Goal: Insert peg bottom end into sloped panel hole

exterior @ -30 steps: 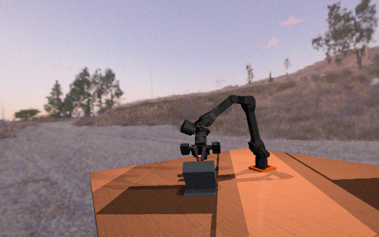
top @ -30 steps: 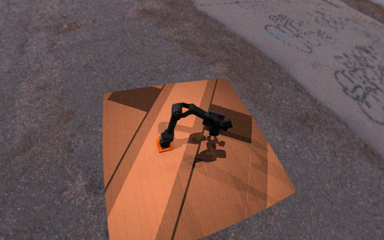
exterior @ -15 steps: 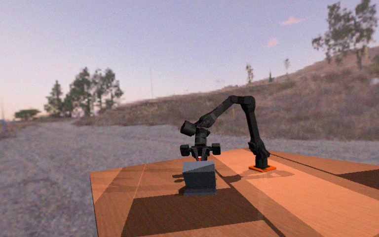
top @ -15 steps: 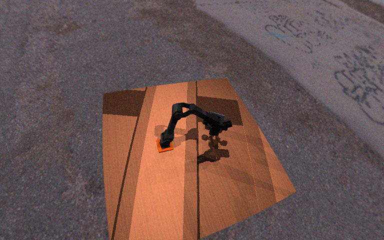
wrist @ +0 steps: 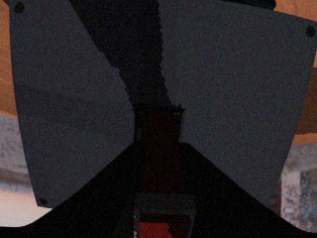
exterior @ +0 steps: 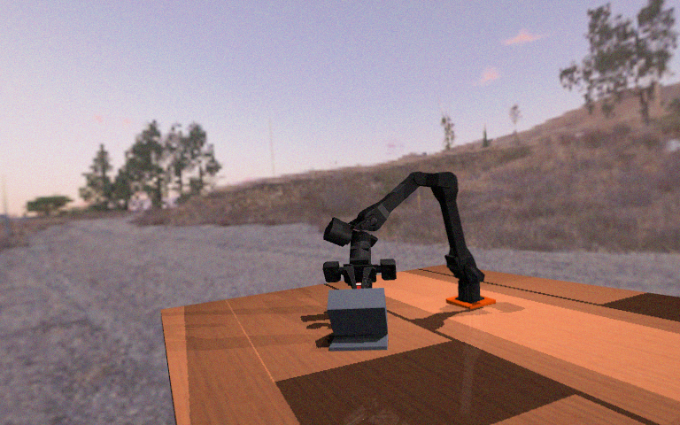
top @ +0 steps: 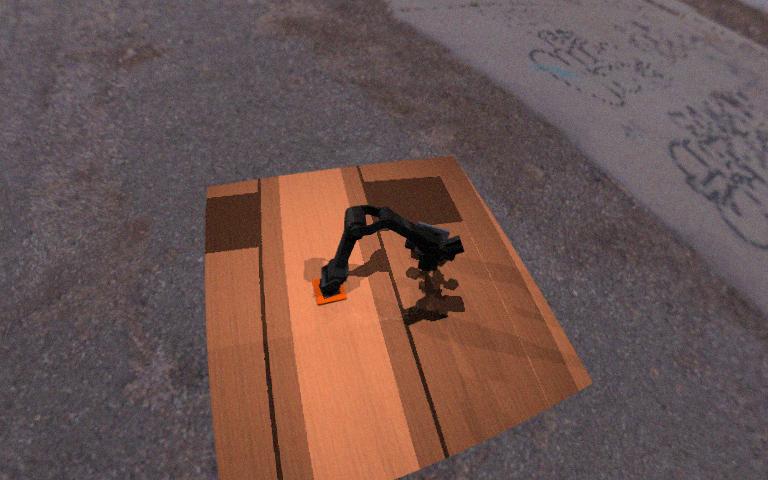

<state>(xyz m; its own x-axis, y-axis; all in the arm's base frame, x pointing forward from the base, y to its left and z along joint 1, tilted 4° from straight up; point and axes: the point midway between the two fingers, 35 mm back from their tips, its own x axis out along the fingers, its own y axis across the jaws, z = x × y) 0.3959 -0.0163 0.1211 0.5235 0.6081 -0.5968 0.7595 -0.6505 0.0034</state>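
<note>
The red square peg lies 1 cm to the right of my gripper tip, 1 cm behind it and 1 cm above it. From my gripper tip the other things lie so: grey sloped panel: 3 cm below, 2 cm to the left, 2 cm ahead.
</note>
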